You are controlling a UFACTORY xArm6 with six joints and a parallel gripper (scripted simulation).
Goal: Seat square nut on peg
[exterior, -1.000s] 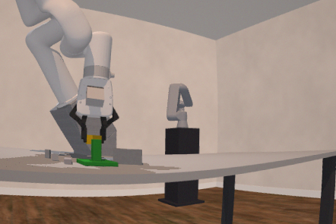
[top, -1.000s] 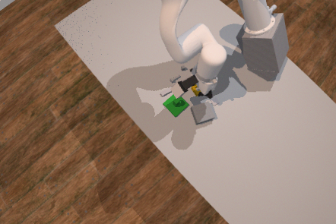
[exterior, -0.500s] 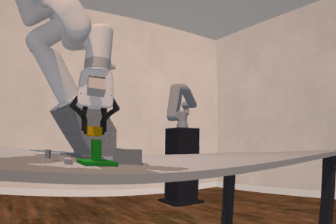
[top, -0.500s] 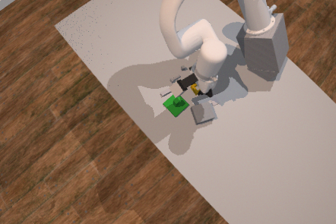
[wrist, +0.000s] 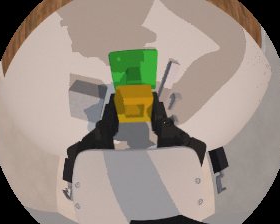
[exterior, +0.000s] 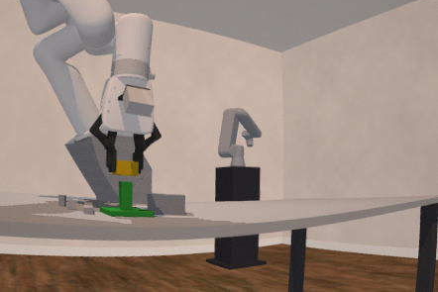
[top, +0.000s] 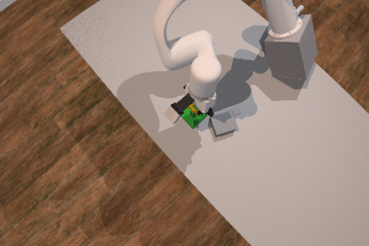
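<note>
Now: hand 9 cm above the grey bar, 6 cm to the left of it and 5 cm past it. From my hand the other things lie so: grey block 10 cm to the left, 8 cm below, 4 cm behind.
</note>
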